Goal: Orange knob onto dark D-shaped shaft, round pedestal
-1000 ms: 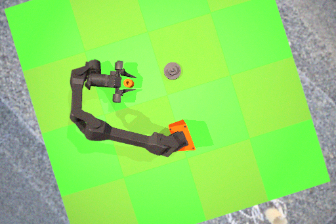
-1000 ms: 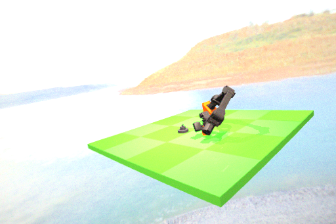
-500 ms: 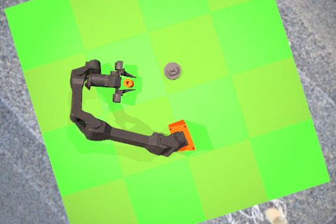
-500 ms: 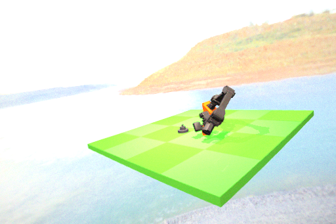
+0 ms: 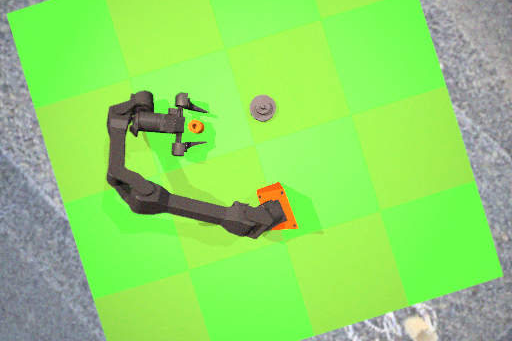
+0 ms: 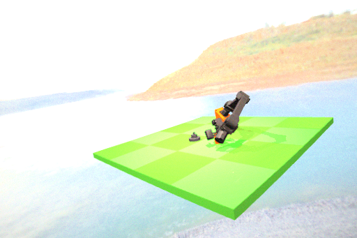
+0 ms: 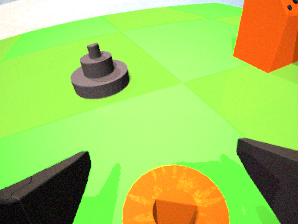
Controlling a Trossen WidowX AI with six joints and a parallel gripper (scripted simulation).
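Now: the orange knob 3 cm to the left of my gripper tip, 2 cm below it and 2 cm ahead of it. Round my gripper tip: round grey pedestal (18 cm to the right, 2 cm below, 1 cm behind).
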